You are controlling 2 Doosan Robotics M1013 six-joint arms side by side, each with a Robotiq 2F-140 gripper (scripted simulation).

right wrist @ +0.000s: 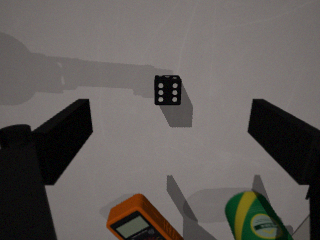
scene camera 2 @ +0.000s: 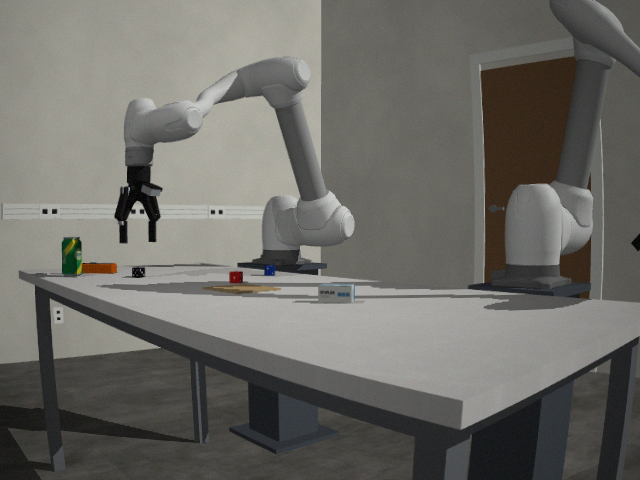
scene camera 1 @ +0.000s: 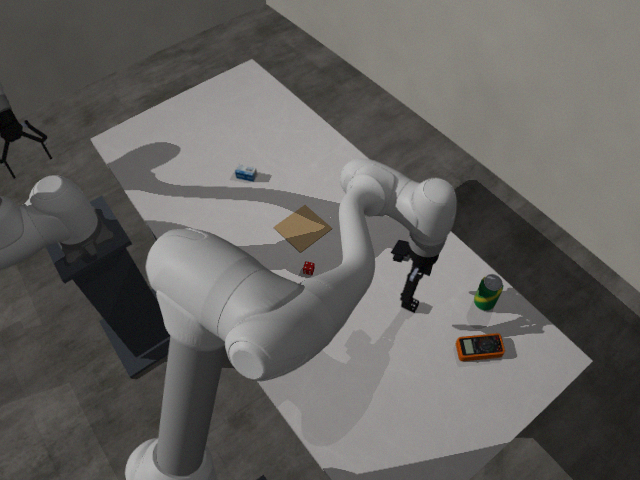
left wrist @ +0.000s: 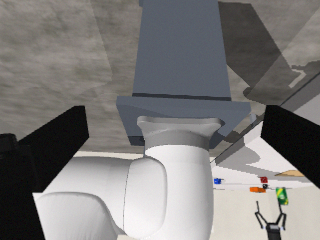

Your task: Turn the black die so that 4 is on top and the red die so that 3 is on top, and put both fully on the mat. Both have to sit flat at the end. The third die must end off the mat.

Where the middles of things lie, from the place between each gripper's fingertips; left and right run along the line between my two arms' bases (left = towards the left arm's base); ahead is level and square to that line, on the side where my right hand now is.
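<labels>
The black die [right wrist: 167, 88] sits 110 mm below my right hand [scene camera 2: 138, 242]. As for the tan mat [scene camera 1: 302, 228], I find it 440 mm to the left of my right hand, 100 mm behind it and 120 mm below it.
From my left hand, the black die is 80 cm ahead, 119 cm to the right and 11 cm below. My left hand itself is 12 cm above the tan mat, 69 cm short of it and 75 cm to the left of it.
</labels>
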